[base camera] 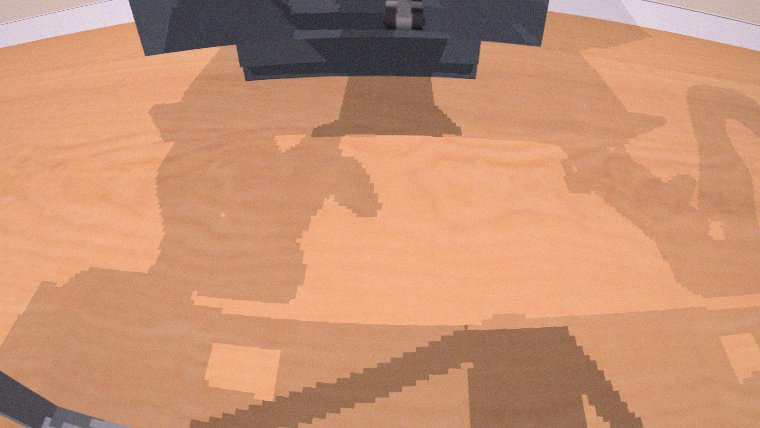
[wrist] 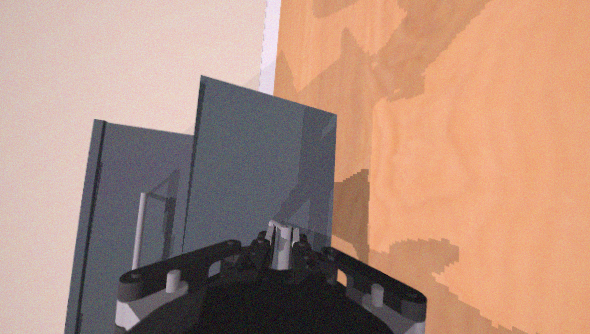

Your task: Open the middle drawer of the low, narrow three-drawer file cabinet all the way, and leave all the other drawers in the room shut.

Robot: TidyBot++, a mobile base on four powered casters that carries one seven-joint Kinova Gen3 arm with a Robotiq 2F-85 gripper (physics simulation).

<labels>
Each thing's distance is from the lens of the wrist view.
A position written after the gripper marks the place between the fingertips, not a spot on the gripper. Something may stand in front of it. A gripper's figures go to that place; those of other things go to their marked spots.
gripper (wrist: 283,237): 18 cm
drawer (wrist: 258,160): 18 cm
</labels>
